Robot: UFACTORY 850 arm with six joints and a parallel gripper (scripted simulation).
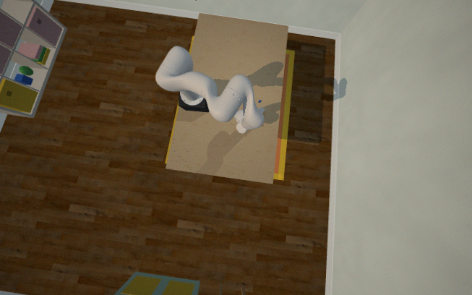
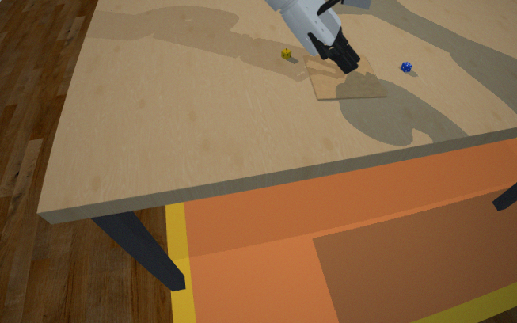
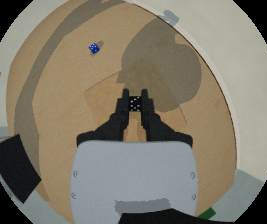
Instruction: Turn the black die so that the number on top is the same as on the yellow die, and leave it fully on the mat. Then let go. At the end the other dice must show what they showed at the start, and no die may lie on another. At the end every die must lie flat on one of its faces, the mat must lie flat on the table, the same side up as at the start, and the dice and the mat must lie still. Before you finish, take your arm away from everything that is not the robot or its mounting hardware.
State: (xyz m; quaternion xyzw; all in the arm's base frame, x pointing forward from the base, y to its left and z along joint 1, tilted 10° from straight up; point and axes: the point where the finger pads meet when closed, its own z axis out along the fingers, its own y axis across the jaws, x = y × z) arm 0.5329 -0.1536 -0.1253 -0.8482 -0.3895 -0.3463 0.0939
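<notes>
Right now the black die is 1 cm below my hand. The rest, counted from my hand: tan mat: 4 cm below; blue die: 2 cm ahead, 15 cm to the left, 3 cm below; yellow die: 10 cm behind, 8 cm to the right, 3 cm below.
</notes>
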